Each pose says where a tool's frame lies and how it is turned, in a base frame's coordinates. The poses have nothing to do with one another.
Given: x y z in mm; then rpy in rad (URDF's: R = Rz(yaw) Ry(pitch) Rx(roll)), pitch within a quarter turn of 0, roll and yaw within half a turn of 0.
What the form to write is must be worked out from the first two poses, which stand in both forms.
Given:
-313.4 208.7 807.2 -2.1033 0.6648 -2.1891
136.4 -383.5 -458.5 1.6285 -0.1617 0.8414
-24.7 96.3 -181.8 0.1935 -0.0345 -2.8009
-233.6 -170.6 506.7 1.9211 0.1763 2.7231
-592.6 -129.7 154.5 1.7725 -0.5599 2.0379
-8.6 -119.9 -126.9 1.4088 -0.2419 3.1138
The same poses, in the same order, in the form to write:
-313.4 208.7 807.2 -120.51 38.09 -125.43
136.4 -383.5 -458.5 93.31 -9.26 48.21
-24.7 96.3 -181.8 11.09 -1.98 -160.48
-233.6 -170.6 506.7 110.07 10.10 156.02
-592.6 -129.7 154.5 101.56 -32.08 116.76
-8.6 -119.9 -126.9 80.72 -13.86 178.41

